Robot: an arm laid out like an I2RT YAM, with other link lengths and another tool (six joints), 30 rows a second.
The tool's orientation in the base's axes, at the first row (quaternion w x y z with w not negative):
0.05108 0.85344 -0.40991 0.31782
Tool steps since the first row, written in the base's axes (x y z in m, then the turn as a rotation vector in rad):
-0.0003 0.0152 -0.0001 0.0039 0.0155 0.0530
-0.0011 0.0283 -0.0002 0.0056 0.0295 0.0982
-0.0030 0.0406 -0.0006 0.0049 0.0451 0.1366
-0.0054 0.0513 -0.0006 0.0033 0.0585 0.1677
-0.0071 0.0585 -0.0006 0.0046 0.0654 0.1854
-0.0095 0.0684 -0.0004 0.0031 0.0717 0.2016
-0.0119 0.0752 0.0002 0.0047 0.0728 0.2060
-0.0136 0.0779 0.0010 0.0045 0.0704 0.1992
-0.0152 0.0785 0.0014 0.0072 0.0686 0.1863
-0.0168 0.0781 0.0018 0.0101 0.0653 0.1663
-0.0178 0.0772 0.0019 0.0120 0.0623 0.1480
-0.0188 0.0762 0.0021 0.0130 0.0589 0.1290
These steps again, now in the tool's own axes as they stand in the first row. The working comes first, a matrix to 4 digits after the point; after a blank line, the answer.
The tool's axes in the first row as the columns of a matrix, in the base's axes (used below as rounded here):
0.4619 -0.7321 0.5006
-0.6672 -0.6587 -0.3477
0.5844 -0.1734 -0.7928

-0.0103 -0.0098 -0.0054 0.0224 -0.0223 -0.0455
-0.0195 -0.0178 -0.0102 0.0403 -0.0406 -0.0853
-0.0288 -0.0244 -0.0151 0.0520 -0.0570 -0.1215
-0.0371 -0.0297 -0.0201 0.0605 -0.0700 -0.1516
-0.0427 -0.0332 -0.0234 0.0668 -0.0786 -0.1674
-0.0503 -0.0380 -0.0282 0.0714 -0.0845 -0.1832
-0.0556 -0.0409 -0.0323 0.0740 -0.0871 -0.1863
-0.0577 -0.0415 -0.0347 0.0715 -0.0842 -0.1802
-0.0586 -0.0408 -0.0360 0.0664 -0.0828 -0.1679
-0.0588 -0.0395 -0.0370 0.0583 -0.0792 -0.1495
-0.0586 -0.0381 -0.0373 0.0505 -0.0755 -0.1330
-0.0583 -0.0368 -0.0376 0.0421 -0.0707 -0.1162

